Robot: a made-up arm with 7 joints.
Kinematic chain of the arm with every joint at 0, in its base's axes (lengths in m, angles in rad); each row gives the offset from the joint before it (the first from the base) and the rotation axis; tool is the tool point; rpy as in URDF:
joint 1: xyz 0 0 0.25 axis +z
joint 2: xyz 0 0 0 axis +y
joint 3: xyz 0 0 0.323 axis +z
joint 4: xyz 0.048 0 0 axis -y
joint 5: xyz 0.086 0 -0.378 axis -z
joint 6: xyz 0 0 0 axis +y
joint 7: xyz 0.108 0 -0.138 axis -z
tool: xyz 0 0 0 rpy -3.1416 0 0
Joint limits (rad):
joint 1: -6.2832..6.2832
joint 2: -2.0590..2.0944
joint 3: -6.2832..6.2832
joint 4: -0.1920..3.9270
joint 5: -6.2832..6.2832
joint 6: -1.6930..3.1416
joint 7: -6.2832..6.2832
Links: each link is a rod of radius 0.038 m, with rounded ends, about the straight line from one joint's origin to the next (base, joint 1, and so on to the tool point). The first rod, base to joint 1, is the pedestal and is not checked.
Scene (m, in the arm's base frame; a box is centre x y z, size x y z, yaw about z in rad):
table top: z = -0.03
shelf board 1: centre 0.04 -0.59 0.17 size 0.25 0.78 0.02 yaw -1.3
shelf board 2: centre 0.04 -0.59 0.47 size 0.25 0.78 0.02 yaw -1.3
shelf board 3: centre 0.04 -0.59 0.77 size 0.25 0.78 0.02 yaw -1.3
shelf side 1: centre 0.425 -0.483 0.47 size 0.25 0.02 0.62 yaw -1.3
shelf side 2: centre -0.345 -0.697 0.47 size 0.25 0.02 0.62 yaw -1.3
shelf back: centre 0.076 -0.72 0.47 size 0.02 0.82 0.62 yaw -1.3
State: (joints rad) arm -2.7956 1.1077 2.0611 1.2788 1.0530 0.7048 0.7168
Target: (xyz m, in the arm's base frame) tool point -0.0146 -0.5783 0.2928
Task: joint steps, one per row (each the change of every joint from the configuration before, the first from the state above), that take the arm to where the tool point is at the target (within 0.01 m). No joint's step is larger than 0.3 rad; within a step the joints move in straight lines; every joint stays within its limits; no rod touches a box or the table.
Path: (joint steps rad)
1: -0.1472 0.1652 0.1171 -0.2005 -0.0182 0.1245 0.0000
2: -0.1473 0.1652 0.1171 -0.2005 -0.0181 0.1245 0.0000
3: -0.2120 -0.0198 -0.2184 -0.1305 -0.0111 0.0081 0.0000
4: -0.2119 -0.0198 -0.2184 -0.1305 -0.0111 0.0080 0.0000
5: -0.2120 -0.0197 -0.2183 -0.1306 -0.0111 0.0081 0.0000
6: 0.2485 -0.0582 -0.0184 0.1815 0.0254 -0.1190 0.0000
7: 0.2485 -0.0581 -0.0183 0.1814 0.0255 -0.1190 0.0000
8: 0.2486 -0.0581 -0.0184 0.1814 0.0254 -0.1190 0.0000

